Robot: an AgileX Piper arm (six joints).
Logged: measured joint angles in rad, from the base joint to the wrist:
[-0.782 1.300 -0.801 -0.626 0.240 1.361]
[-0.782 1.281 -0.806 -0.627 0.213 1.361]
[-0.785 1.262 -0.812 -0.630 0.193 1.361]
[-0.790 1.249 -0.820 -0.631 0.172 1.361]
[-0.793 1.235 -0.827 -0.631 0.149 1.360]
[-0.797 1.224 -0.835 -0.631 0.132 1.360]
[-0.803 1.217 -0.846 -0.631 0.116 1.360]
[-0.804 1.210 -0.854 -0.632 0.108 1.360]
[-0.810 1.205 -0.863 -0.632 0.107 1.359]
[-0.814 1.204 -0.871 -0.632 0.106 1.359]
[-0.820 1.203 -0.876 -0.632 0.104 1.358]
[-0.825 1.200 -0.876 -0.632 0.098 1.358]
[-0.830 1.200 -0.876 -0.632 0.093 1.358]
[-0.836 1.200 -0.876 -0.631 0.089 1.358]
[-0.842 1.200 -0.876 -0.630 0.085 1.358]
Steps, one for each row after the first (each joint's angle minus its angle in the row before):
[0.000 -0.019 -0.005 -0.001 -0.027 0.000]
[-0.003 -0.019 -0.006 -0.003 -0.020 0.000]
[-0.005 -0.013 -0.008 -0.001 -0.021 0.000]
[-0.003 -0.014 -0.007 0.000 -0.023 -0.001]
[-0.004 -0.011 -0.008 0.000 -0.017 0.000]
[-0.006 -0.007 -0.011 0.000 -0.016 0.000]
[-0.001 -0.007 -0.008 -0.001 -0.008 0.000]
[-0.006 -0.005 -0.009 0.000 -0.001 -0.001]
[-0.004 -0.001 -0.008 0.000 -0.001 0.000]
[-0.006 -0.001 -0.005 0.000 -0.002 -0.001]
[-0.005 -0.003 0.000 0.000 -0.006 0.000]
[-0.005 0.000 0.000 0.000 -0.005 0.000]
[-0.006 0.000 0.000 0.001 -0.004 0.000]
[-0.006 0.000 0.000 0.001 -0.004 0.000]

